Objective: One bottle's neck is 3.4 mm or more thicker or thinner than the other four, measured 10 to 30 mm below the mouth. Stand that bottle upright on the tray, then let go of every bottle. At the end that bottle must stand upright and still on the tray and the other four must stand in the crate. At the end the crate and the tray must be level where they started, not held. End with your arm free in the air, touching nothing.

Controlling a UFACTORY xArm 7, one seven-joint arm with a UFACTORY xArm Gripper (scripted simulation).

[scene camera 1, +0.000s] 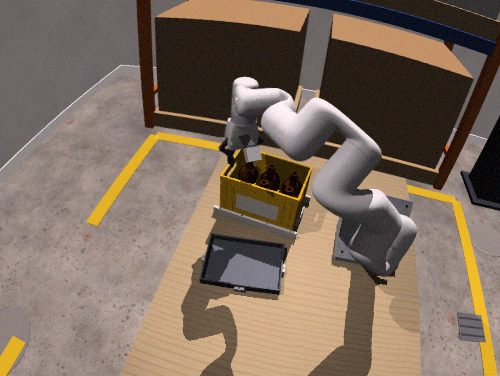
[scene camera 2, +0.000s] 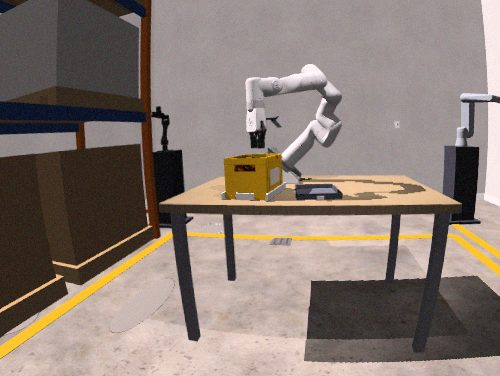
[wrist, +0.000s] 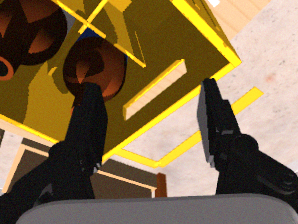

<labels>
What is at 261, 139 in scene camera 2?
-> My gripper.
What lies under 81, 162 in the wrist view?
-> My gripper.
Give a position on a yellow crate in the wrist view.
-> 155, 44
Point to a dark grey tray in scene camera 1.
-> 230, 262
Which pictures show my gripper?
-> Scene camera 1, scene camera 2 and the wrist view: all of them.
</labels>
